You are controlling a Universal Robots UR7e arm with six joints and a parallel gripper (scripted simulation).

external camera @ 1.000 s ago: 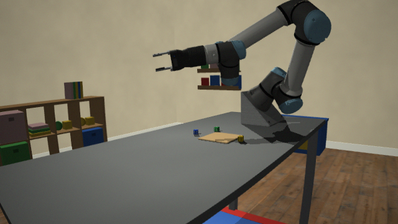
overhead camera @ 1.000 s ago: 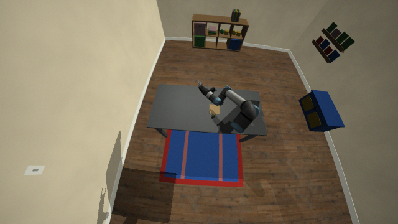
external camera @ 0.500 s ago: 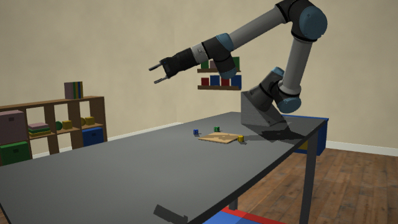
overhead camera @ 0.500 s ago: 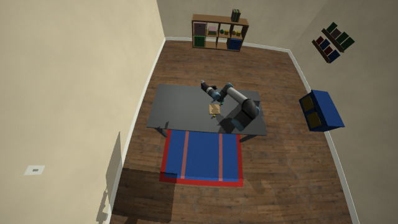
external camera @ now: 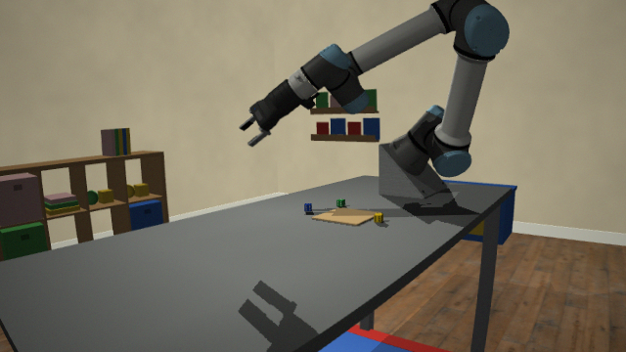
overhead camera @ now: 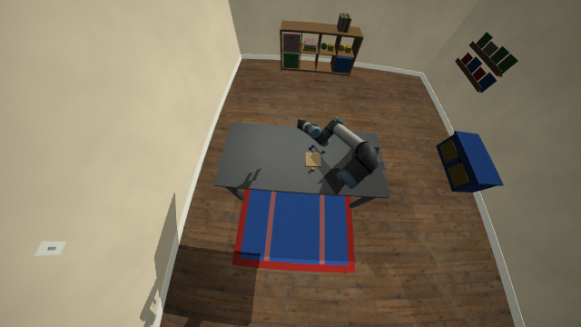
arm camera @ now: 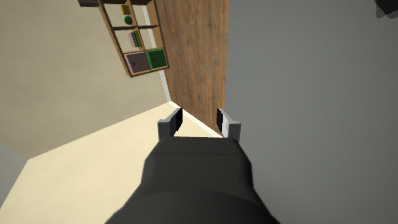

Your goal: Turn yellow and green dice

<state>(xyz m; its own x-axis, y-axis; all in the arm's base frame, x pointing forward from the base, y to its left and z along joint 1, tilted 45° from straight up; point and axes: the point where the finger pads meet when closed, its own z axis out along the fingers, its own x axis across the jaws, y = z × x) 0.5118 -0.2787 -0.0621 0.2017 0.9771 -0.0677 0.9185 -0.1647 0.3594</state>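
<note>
Right now my hand is 130 mm past the blue die, 90 mm to the right of it and 220 mm above it. From my hand the other things lie so: yellow die 110 mm behind, 330 mm to the left, 220 mm below; then tan mat 120 mm behind, 230 mm to the left, 230 mm below; then green die 230 mm behind, 150 mm to the left, 220 mm below.
</note>
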